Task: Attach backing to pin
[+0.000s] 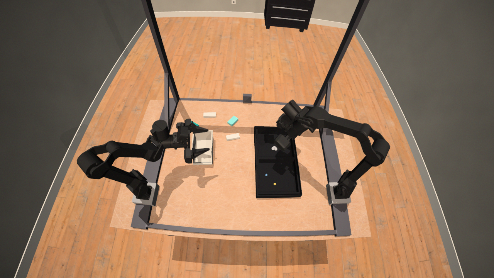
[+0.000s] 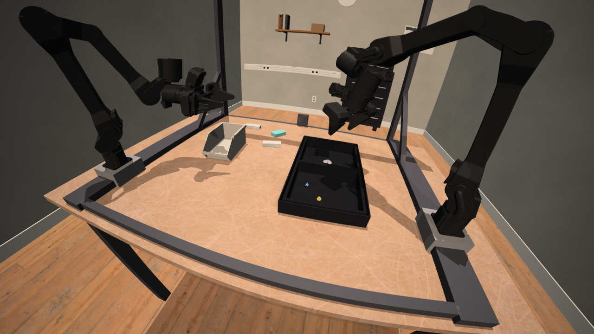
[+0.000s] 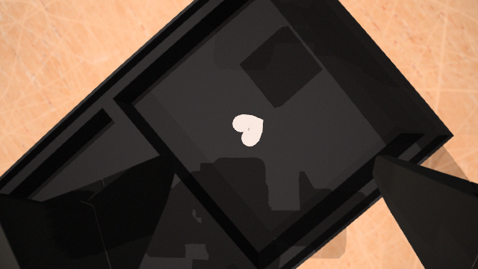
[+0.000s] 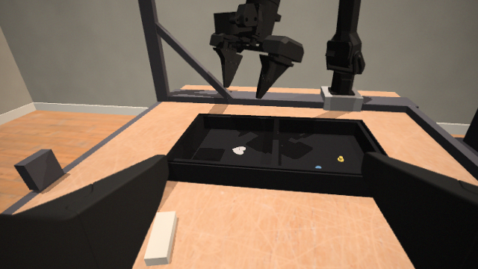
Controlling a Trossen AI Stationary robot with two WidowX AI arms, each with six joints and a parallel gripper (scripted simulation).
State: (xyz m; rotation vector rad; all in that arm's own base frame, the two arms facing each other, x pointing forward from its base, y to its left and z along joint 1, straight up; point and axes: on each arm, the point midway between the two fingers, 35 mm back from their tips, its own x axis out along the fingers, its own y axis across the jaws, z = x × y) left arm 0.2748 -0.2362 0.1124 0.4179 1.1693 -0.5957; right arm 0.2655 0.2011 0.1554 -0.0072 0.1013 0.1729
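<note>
My left hand is 18 cm short of the yellow backing, 4 cm to the left of it and 15 cm above it. From my left hand the other things lie so: blue backing 14 cm ahead, 8 cm to the right, 14 cm below; black tray 6 cm ahead, 3 cm to the right, 13 cm below; heart-shaped pin 1 cm behind, 3 cm to the right, 14 cm below.
</note>
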